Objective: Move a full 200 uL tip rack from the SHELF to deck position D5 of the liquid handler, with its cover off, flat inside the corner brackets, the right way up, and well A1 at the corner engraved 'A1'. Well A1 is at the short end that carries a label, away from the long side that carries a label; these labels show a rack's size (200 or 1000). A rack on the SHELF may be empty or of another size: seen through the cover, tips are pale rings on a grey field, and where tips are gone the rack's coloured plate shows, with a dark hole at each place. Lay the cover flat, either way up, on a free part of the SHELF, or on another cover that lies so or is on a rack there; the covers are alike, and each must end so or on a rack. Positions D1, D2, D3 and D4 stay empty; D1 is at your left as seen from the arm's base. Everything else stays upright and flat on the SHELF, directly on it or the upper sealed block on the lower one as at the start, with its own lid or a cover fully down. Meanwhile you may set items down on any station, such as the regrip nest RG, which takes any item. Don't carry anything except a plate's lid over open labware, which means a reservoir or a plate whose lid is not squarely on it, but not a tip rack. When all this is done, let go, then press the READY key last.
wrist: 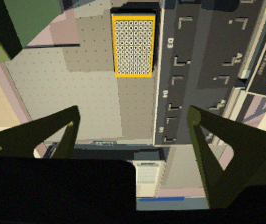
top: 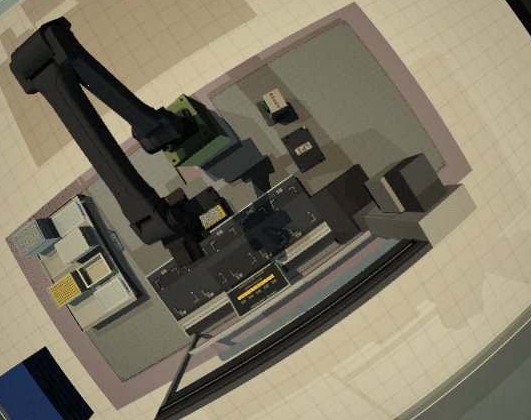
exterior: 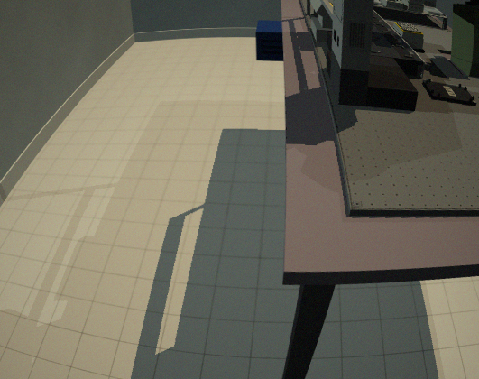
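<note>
Right now my hand is 1 cm past the yellow tip rack, 1 cm to the right of it and 25 cm above it. Round my hand: shelf label (10 cm behind, 36 cm to the right, 30 cm below); ready key box (21 cm behind, 38 cm to the left, 23 cm below); RG nest (29 cm below).
</note>
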